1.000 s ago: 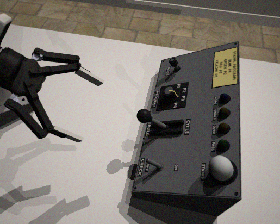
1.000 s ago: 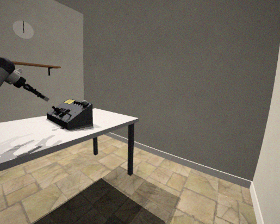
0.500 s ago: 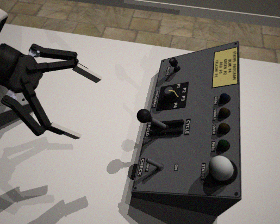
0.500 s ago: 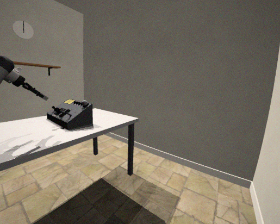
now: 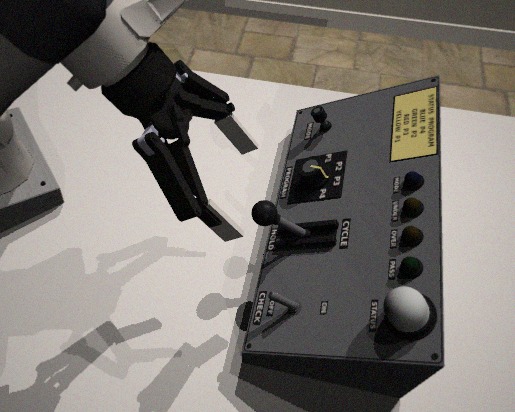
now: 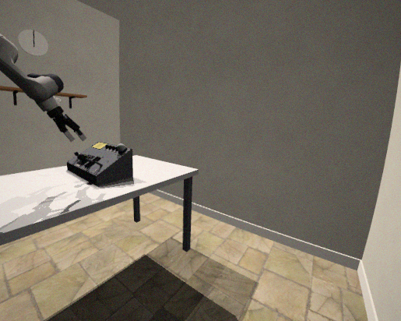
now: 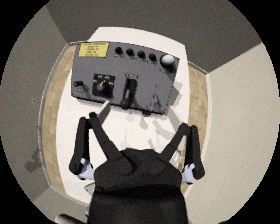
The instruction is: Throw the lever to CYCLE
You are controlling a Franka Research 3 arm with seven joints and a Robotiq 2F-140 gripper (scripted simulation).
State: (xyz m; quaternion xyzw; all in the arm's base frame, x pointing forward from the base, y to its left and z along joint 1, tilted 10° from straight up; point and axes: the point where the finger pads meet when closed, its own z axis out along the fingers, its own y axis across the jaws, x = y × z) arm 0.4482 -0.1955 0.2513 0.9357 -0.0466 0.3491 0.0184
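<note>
The lever lies 70 mm ahead of my hand, 30 mm to the left of it and 140 mm below it. The rest, counted from my hand: program dial (120 mm ahead, 130 mm to the left, 150 mm below); dark grey sloped console (140 mm ahead, 80 mm to the left, 170 mm below); check switch (70 mm ahead, 100 mm to the right, 150 mm below).
</note>
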